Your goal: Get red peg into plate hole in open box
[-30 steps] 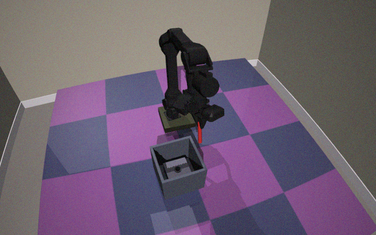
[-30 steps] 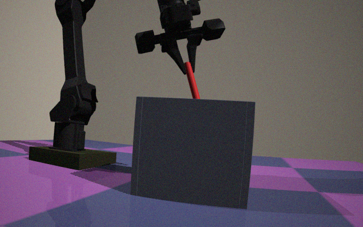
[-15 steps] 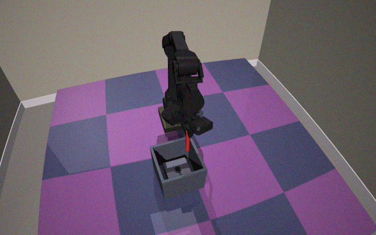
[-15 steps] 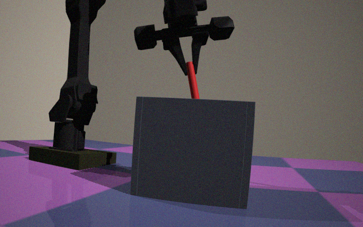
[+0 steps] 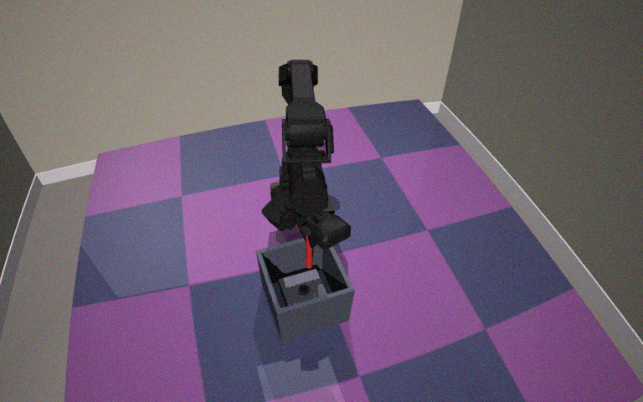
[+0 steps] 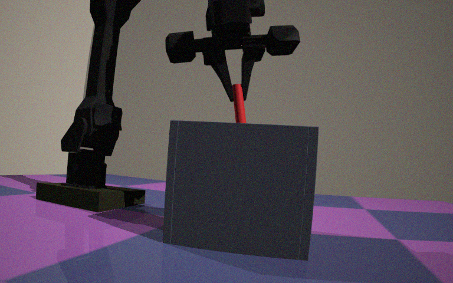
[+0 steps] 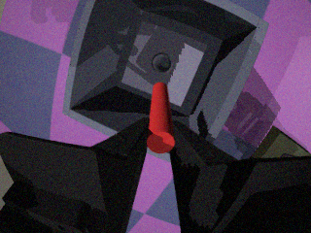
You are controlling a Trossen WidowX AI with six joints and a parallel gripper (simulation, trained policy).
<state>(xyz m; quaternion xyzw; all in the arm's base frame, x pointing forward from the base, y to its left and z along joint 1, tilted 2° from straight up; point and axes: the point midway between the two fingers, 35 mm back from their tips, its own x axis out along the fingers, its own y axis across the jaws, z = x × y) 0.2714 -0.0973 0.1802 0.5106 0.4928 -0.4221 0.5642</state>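
Now: gripper tip 20 mm short of the grey plate, 30 mm to the left of it and 140 mm above it. From my gripper tip the other things lie so: red peg: 10 mm to the right, 20 mm below.
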